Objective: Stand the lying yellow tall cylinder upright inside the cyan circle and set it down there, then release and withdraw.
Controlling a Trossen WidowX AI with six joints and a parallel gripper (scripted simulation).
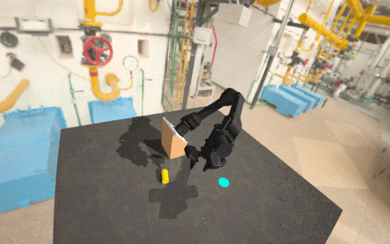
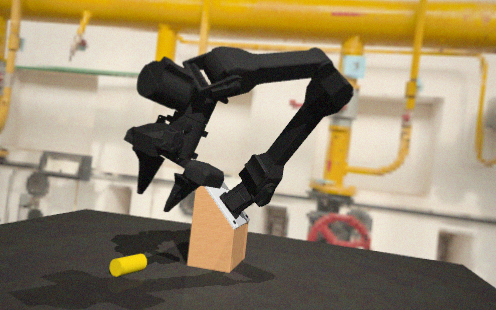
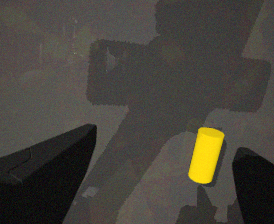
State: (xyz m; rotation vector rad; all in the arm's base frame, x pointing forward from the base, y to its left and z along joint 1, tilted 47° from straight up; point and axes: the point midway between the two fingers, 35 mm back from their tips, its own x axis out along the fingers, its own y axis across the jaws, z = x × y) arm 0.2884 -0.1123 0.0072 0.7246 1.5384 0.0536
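Right now my gripper tip is 15 cm above the yellow cylinder, 13 cm past it and 8 cm to the left of it. Round my gripper tip: cyan circle (19 cm to the left, 16 cm below, 5 cm ahead).
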